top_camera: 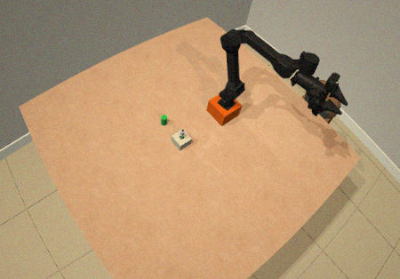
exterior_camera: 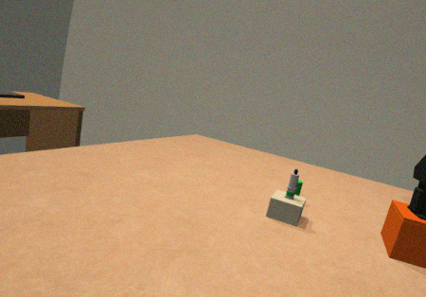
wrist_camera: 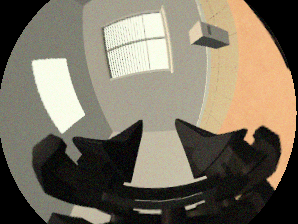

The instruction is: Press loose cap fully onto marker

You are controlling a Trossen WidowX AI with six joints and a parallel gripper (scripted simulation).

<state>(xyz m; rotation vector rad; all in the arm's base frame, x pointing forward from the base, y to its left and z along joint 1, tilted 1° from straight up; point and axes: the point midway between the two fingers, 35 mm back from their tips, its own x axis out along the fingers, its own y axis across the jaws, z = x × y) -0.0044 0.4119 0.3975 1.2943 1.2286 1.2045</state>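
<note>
My gripper tip is now 250 mm short of the green cap, 590 mm to the left of it and 460 mm above it. Also, from my gripper tip: holder block 270 mm ahead, 460 mm to the right, 460 mm below.
</note>
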